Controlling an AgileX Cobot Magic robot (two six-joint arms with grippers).
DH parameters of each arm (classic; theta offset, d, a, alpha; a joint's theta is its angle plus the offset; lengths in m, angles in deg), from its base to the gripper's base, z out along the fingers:
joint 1: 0 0.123 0 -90
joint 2: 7.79 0 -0.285 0
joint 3: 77.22 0 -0.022 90
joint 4: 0 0.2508 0 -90
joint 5: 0 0 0.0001 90
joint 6: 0 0.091 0 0
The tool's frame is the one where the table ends.
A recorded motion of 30 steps. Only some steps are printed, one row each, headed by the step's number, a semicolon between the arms.
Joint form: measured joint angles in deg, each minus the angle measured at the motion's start. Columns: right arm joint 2, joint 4, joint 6, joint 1, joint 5, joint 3; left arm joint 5, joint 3, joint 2, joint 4, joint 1, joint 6.
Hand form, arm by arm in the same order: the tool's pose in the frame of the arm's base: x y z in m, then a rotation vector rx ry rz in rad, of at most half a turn. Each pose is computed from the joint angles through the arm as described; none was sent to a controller.
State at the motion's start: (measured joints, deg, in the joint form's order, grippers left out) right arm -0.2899 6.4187 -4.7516 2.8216 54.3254 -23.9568; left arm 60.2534 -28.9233 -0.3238 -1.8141 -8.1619 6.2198
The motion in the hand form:
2: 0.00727 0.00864 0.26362 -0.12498 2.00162 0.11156; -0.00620 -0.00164 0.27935 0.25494 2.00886 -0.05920
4: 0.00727 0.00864 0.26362 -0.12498 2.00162 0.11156; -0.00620 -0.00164 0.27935 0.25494 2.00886 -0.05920
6: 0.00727 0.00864 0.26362 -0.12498 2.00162 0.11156; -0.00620 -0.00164 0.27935 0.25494 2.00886 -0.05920
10: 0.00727 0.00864 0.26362 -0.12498 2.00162 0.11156; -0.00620 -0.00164 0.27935 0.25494 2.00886 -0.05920
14: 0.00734 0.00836 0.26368 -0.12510 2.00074 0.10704; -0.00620 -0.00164 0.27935 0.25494 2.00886 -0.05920
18: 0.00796 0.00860 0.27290 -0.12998 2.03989 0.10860; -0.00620 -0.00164 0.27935 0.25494 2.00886 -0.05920
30: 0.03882 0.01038 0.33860 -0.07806 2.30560 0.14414; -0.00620 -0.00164 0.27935 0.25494 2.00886 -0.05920
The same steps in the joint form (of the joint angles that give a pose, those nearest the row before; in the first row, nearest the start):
2: 0.00 0.00 0.00 0.00 0.00 0.00; 0.00 0.00 0.00 0.00 0.00 0.00
4: 0.00 0.00 0.00 0.00 0.00 0.00; 0.00 0.00 0.00 0.00 0.00 0.00
6: 0.00 0.00 0.00 0.00 0.00 0.00; 0.00 0.00 0.00 0.00 0.00 0.00
10: 0.00 0.00 0.00 0.00 0.00 0.00; 0.00 0.00 0.00 0.00 0.00 0.00
14: 0.00 -0.22 0.00 0.00 -0.06 0.00; 0.00 0.00 0.00 0.00 0.00 0.00
18: 2.60 -0.22 0.00 0.00 2.10 -2.50; 0.00 0.00 0.00 0.00 0.00 0.00
30: 23.63 -0.67 3.91 0.00 13.77 -20.24; 0.00 0.00 0.00 0.00 0.00 0.00

